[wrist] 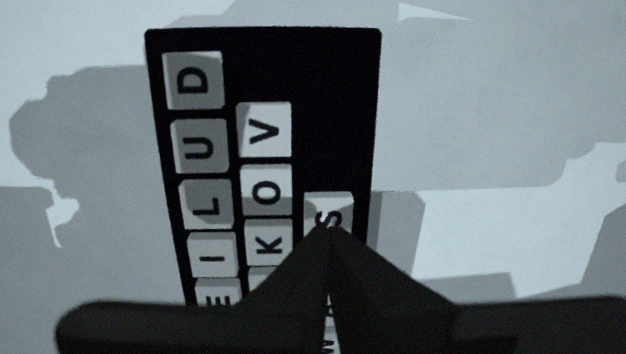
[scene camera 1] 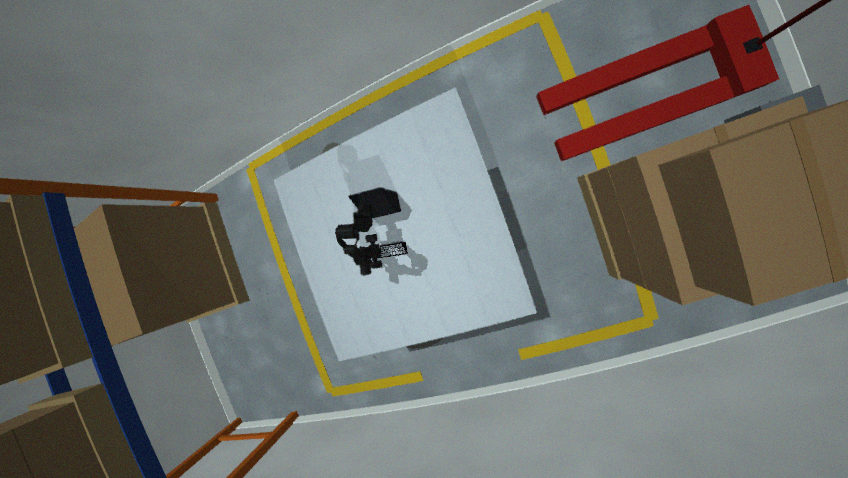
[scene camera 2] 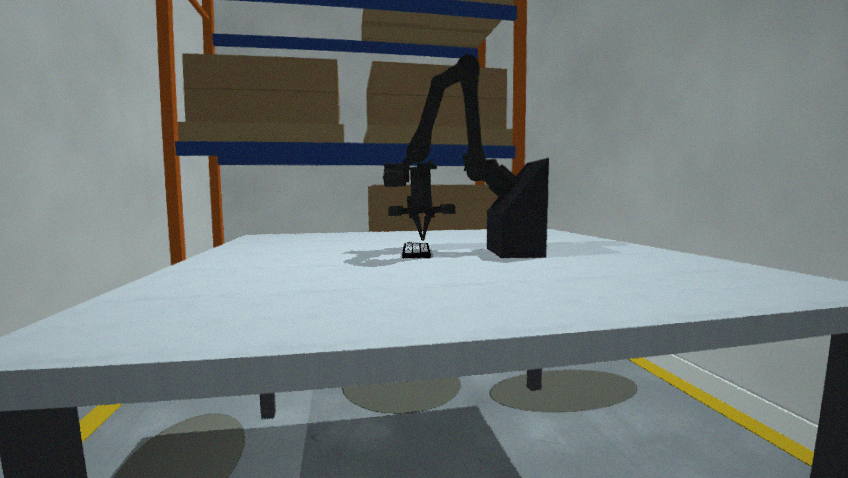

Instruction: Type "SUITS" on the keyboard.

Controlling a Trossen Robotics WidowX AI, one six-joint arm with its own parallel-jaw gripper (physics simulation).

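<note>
The black keyboard with pale letter keys lies on the white table. My gripper is shut and empty, its fingertips a little above the keyboard. In the wrist view the tips overlap the lower part of the S key, at the end of the right column. The U key and the I key show in the left column, with D, L and E. V, O and K show in the middle column. The T key does not show in the wrist view; the fingers hide the lower part of the keyboard.
The white table carries the arm's black base. Around the table are a rack with cardboard boxes, more stacked boxes and a red pallet jack. Arm shadows fall across the keyboard and table.
</note>
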